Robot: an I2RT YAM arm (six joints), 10 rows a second.
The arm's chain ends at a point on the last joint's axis. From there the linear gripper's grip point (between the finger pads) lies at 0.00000 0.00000 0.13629 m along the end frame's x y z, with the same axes.
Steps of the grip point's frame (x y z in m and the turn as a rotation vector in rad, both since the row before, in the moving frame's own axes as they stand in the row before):
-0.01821, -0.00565, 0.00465, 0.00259, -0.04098, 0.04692
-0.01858, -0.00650, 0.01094, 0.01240, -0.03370, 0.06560
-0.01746, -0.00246, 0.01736, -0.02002, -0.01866, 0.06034
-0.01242, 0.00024, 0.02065, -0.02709, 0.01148, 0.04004
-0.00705, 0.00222, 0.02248, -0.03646, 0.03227, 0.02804
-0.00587, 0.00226, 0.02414, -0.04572, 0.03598, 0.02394
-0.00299, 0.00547, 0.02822, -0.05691, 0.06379, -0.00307
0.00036, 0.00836, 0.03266, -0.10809, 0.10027, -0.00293
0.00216, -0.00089, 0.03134, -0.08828, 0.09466, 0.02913
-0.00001, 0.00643, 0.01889, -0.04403, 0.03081, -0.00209
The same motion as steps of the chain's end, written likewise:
-0.01264, -0.00517, 0.00476, 0.00259, -0.04098, 0.04692
-0.01405, -0.00466, 0.01103, 0.01240, -0.03370, 0.06560
-0.01484, -0.00511, 0.01741, -0.02002, -0.01866, 0.06034
-0.01391, -0.00348, 0.02071, -0.02709, 0.01148, 0.04004
-0.01138, -0.00281, 0.02264, -0.03646, 0.03227, 0.02804
-0.01070, -0.00403, 0.02437, -0.04572, 0.03598, 0.02394
-0.01169, -0.00226, 0.02872, -0.05691, 0.06379, -0.00307
-0.01328, -0.00630, 0.03414, -0.10809, 0.10027, -0.00293
-0.01053, -0.01307, 0.03248, -0.08828, 0.09466, 0.02913
-0.00421, 0.00044, 0.01909, -0.04403, 0.03081, -0.00209

